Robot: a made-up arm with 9 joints. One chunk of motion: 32 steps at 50 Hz.
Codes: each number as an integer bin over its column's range. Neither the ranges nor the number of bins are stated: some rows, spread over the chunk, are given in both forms.
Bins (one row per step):
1: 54 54 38 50 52 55
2: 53 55 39 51 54 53
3: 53 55 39 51 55 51
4: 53 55 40 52 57 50
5: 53 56 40 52 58 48
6: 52 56 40 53 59 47
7: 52 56 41 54 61 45
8: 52 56 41 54 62 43
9: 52 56 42 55 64 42
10: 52 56 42 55 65 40
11: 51 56 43 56 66 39
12: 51 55 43 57 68 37
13: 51 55 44 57 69 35
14: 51 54 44 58 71 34
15: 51 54 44 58 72 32
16: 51 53 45 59 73 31
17: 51 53 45 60 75 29
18: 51 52 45 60 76 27
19: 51 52 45 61 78 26
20: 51 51 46 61 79 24
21: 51 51 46 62 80 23
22: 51 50 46 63 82 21
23: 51 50 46 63 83 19
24: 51 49 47 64 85 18
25: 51 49 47 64 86 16
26: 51 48 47 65 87 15
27: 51 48 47 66 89 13
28: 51 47 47 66 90 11
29: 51 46 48 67 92 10
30: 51 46 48 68 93 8
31: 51 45 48 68 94 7
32: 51 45 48 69 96 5
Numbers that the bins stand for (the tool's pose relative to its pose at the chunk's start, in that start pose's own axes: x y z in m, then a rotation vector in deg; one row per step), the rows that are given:
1: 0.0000 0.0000 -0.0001 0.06 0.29 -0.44
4: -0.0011 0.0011 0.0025 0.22 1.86 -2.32
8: -0.0022 0.0022 0.0038 0.38 3.43 -4.94
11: -0.0033 0.0022 0.0065 0.55 4.68 -6.44
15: -0.0033 0.0000 0.0078 0.71 6.57 -9.06
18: -0.0033 -0.0022 0.0091 0.87 7.82 -10.94
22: -0.0033 -0.0044 0.0104 1.12 9.71 -13.19
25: -0.0033 -0.0056 0.0117 1.20 10.97 -15.06
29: -0.0033 -0.0089 0.0130 1.45 12.85 -17.31
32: -0.0033 -0.0100 0.0130 1.61 14.11 -19.19
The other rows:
2: -0.0011 0.0011 0.0012 0.14 0.91 -1.19
3: -0.0011 0.0011 0.0012 0.14 1.23 -1.94
5: -0.0011 0.0022 0.0025 0.22 2.17 -3.07
6: -0.0022 0.0022 0.0025 0.30 2.48 -3.44
7: -0.0022 0.0022 0.0038 0.38 3.11 -4.19
9: -0.0022 0.0022 0.0052 0.46 4.06 -5.32
10: -0.0022 0.0022 0.0052 0.46 4.37 -6.07
12: -0.0033 0.0011 0.0065 0.63 5.31 -7.19
13: -0.0033 0.0011 0.0078 0.63 5.63 -7.94
14: -0.0033 0.0000 0.0078 0.71 6.25 -8.32
16: -0.0033 -0.0011 0.0091 0.79 6.88 -9.44
17: -0.0033 -0.0011 0.0091 0.87 7.51 -10.19
19: -0.0033 -0.0022 0.0091 0.95 8.45 -11.31
20: -0.0033 -0.0033 0.0104 0.95 8.77 -12.06
21: -0.0033 -0.0033 0.0104 1.04 9.08 -12.44
23: -0.0033 -0.0044 0.0104 1.12 10.02 -13.94
24: -0.0033 -0.0056 0.0117 1.20 10.65 -14.31
26: -0.0033 -0.0067 0.0117 1.28 11.28 -15.44
27: -0.0033 -0.0067 0.0117 1.36 11.91 -16.19
28: -0.0033 -0.0078 0.0117 1.36 12.22 -16.94
30: -0.0033 -0.0089 0.0130 1.53 13.17 -18.06
31: -0.0033 -0.0100 0.0130 1.53 13.48 -18.44

